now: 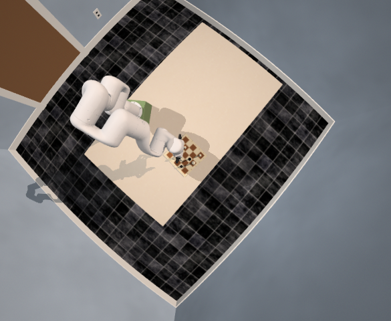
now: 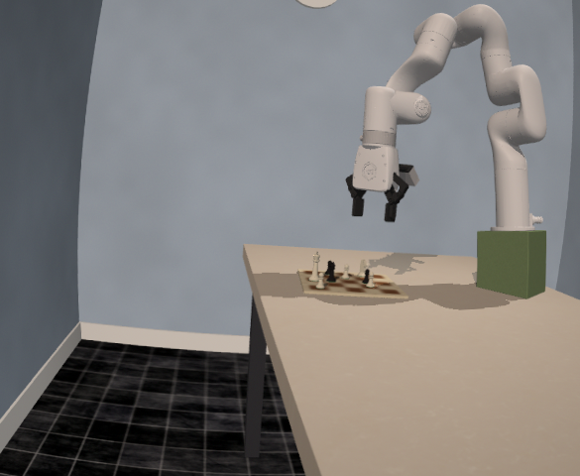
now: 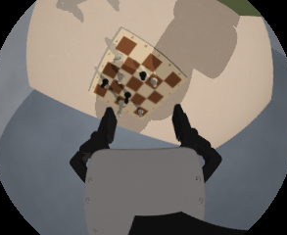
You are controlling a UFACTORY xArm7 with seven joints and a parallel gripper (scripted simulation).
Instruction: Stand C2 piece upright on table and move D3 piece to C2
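Now: hand 16 cm above the chessboard and 4 cm short of it.
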